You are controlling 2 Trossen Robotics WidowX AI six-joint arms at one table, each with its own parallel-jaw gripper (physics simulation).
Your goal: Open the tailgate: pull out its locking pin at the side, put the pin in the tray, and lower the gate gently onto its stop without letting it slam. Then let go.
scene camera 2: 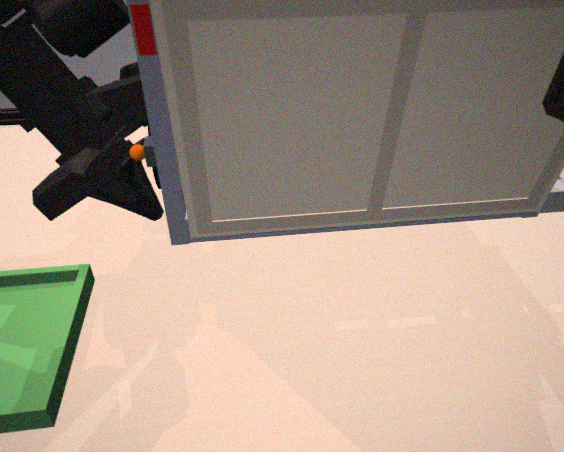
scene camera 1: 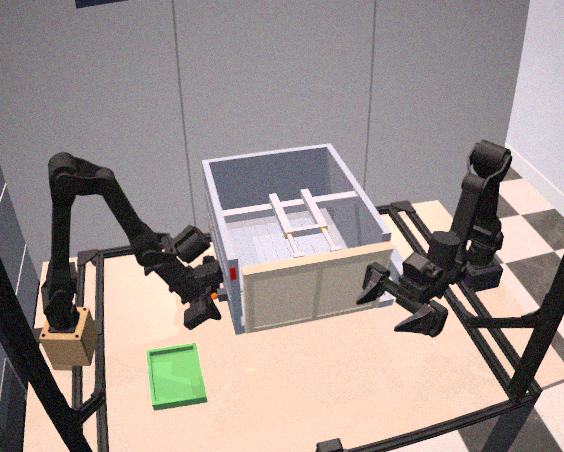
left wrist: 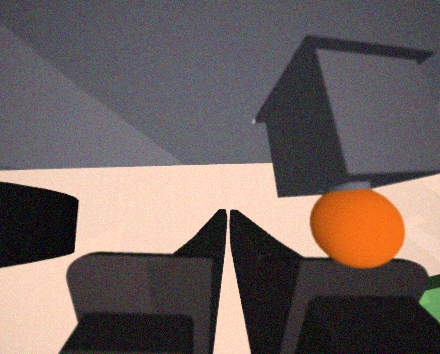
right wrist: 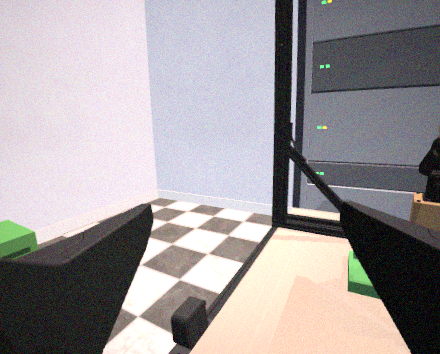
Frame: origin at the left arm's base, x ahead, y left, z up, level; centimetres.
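Seen in the pictures: left gripper, fingertip midpoint: (scene camera 2: 159,217) (scene camera 1: 220,318) (left wrist: 227,216); right gripper, fingertip midpoint: (scene camera 1: 375,315) (right wrist: 245,211); left arm's base, origin of the base link: (scene camera 1: 64,322) (right wrist: 438,199); right arm's base, origin of the base link: (scene camera 1: 479,260).
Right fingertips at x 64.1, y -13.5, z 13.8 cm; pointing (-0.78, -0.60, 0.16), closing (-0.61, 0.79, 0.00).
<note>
Offsets run from my right fingertips to a thing's top centre. "spot": to the spot under its first point.
The beige tailgate (scene camera 1: 285,300) (scene camera 2: 300,115) stands upright, closing the grey box. The locking pin's orange knob (scene camera 1: 214,296) (scene camera 2: 137,152) (left wrist: 357,227) sits at a grey block @(spot: dx -28.6, dy +20.9, dz -11.9 cm) (left wrist: 385,110) on the box's left side; the rest of the pin is hidden. My left gripper (scene camera 1: 216,314) (scene camera 2: 156,204) (left wrist: 227,216) is shut with nothing between its fingertips; the knob is off to their right in the left wrist view. My right gripper (scene camera 1: 378,315) (right wrist: 245,211) is open and empty, in front of the gate's right end. The green tray @(dx -39.4, dy +6.8, dz -22.5 cm) (scene camera 1: 180,405) (scene camera 2: 70,350) (right wrist: 362,286) is empty.
The grey box wall (scene camera 1: 220,220) (left wrist: 100,75) rises close beside my left fingers. White rails @(spot: dx -15.5, dy +25.7, dz +4.1 cm) (scene camera 1: 280,215) lie inside the box. A black frame (scene camera 1: 100,350) edges the table. Part of a green block (right wrist: 15,237) shows at the left of the right wrist view.
</note>
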